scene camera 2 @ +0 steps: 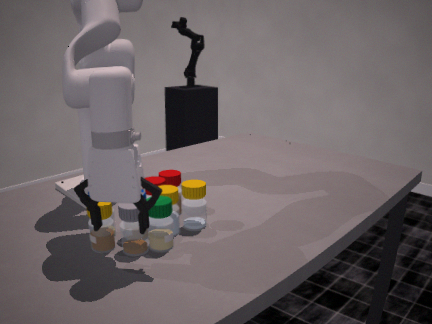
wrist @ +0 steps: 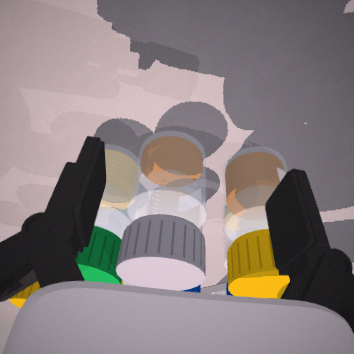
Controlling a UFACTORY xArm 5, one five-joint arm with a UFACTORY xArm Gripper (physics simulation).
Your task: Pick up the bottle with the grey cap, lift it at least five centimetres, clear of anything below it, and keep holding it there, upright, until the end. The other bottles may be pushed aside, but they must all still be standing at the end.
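Frame: origin at the arm's base, x ahead, y left, z up, level; metres.
Seen in the pictures: gripper, fingertip midpoint: (scene camera 2: 120, 229) (wrist: 193, 173).
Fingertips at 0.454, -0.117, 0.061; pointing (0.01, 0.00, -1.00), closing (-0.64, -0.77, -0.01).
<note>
A point is followed by its place in that frame, as x, y, z.
The bottle with the grey cap (scene camera 2: 129, 212) @[0.430, -0.085, 0.080] (wrist: 161, 247) @[0.430, -0.085, 0.082] stands upright on the table, with brown contents. My gripper (scene camera 2: 121, 230) @[0.454, -0.117, 0.061] (wrist: 193, 173) @[0.454, -0.117, 0.061] is open, pointing down, with nothing held. In the wrist view the grey cap lies between the two fingers, nearer the left one. A green-capped bottle (scene camera 2: 160, 207) @[0.445, -0.023, 0.083] (wrist: 102, 250) @[0.430, -0.040, 0.075] stands close on one side, partly behind the left finger in the wrist view. A yellow-capped bottle (scene camera 2: 103, 242) @[0.388, -0.134, 0.008] (wrist: 250, 252) @[0.389, -0.122, 0.074] stands on the other side, partly covered by the other finger. How deep the fingertips reach beside the bottles is hard to tell.
Behind stand another yellow-capped bottle (scene camera 2: 169, 192) @[0.393, 0.027, 0.087], two red-capped bottles (scene camera 2: 170, 177) @[0.300, 0.082, 0.085] (scene camera 2: 154, 181) @[0.310, 0.034, 0.087] and blue caps, mostly hidden. A further yellow-capped bottle (scene camera 2: 193, 190) @[0.396, 0.085, 0.081] stands to the right in the scene view. The table (scene camera 2: 280, 200) @[0.376, 0.373, -0.018] extends right to its edge.
</note>
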